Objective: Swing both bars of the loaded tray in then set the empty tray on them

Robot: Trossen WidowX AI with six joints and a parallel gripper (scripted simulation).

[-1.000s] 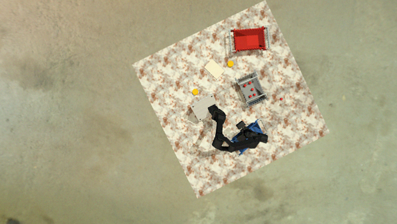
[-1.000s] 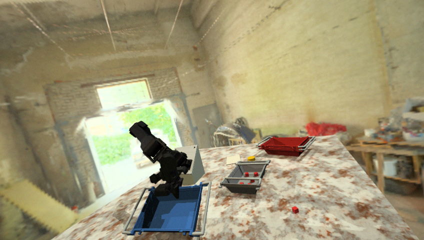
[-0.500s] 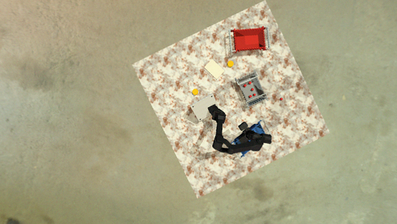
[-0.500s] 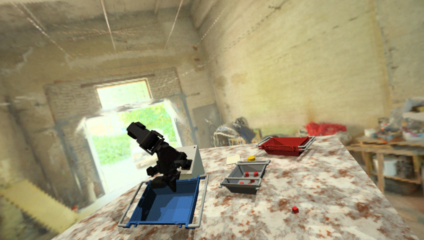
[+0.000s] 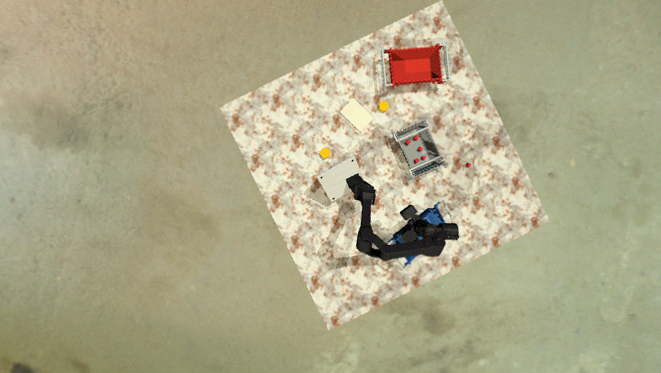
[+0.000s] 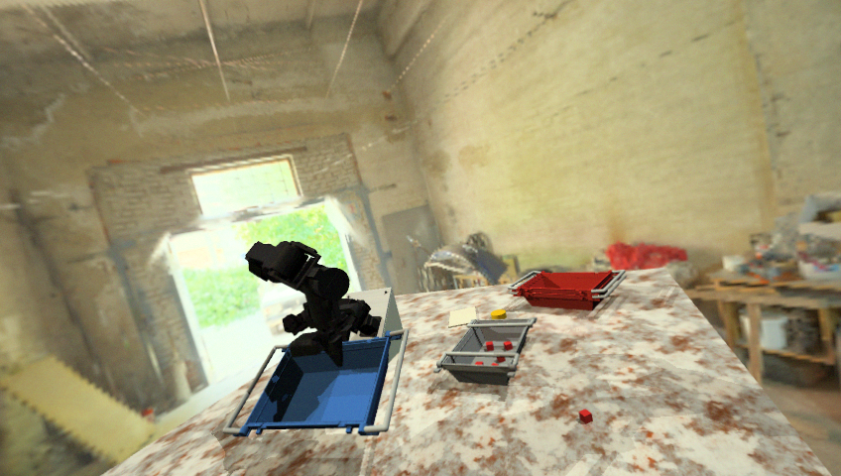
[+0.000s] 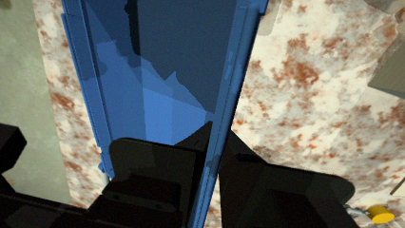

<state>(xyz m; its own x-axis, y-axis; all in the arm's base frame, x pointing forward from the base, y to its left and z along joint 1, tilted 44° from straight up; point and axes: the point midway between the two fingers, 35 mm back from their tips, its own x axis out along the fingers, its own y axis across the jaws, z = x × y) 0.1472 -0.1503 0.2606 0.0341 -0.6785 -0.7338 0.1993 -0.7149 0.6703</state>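
Right now the blue tray is 70 mm to the right of my gripper tip and 20 mm ahead of it. The rest, counted from my gripper tip: red block 430 mm ahead, 140 mm below, 100 mm to the left; cream card 580 mm to the left, 150 mm below, 20 mm ahead.
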